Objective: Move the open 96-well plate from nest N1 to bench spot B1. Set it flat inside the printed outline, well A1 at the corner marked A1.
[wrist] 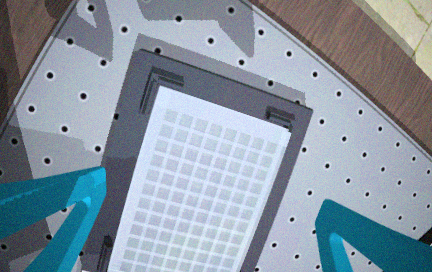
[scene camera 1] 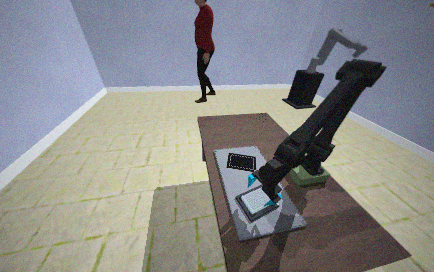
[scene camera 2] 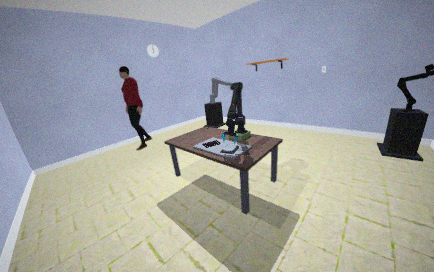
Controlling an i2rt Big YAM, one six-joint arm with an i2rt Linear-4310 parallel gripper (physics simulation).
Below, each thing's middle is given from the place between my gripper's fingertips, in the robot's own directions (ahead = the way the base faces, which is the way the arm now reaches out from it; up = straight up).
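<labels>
Relative to the well plate [wrist: 204, 173], my hand is 10 mm to the left of it, 20 mm past it and 50 mm above it.
</labels>
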